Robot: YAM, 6 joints.
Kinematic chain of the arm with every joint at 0, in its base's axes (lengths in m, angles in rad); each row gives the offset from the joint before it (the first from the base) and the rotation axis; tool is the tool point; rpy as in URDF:
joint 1: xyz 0 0 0.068 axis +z
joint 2: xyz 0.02 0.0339 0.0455 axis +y
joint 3: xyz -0.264 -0.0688 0 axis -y
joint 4: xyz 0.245 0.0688 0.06 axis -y
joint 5: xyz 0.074 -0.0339 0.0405 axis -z
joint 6: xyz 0.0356 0 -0.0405 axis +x
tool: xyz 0 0 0 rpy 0 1.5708 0
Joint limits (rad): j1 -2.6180..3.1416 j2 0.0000..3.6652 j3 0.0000..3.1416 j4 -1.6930..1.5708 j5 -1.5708..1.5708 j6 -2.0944..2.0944
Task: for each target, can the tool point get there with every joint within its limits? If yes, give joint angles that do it. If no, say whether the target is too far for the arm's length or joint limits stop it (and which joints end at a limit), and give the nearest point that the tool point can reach.
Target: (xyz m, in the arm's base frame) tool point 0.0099 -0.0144 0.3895
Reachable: yes | joints 2.0742 0.3826 1.2627 -1.3499 0.0500 1.2299
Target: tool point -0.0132 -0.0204 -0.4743
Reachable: no: joint limits stop it (at a limit: joint 2) | nearest point -0.0483 -0.0746 -0.3432 | short by 0.146 m
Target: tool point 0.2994 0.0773 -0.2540
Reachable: yes | joints 0.1975 3.2312 1.6649 -0.3465 -0.4992 1.4450
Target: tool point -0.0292 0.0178 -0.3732
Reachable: no: joint limits stop it (at a limit: joint 2) | nearest point -0.0525 0.0320 -0.3282 | short by 0.053 m
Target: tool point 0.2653 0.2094 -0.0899
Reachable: yes | joints 0.6240 2.5763 1.0808 0.0800 -0.4337 0.8644
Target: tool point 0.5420 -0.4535 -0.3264
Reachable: no: too far | nearest point 0.4210 -0.3523 -0.2204 | short by 0.190 m
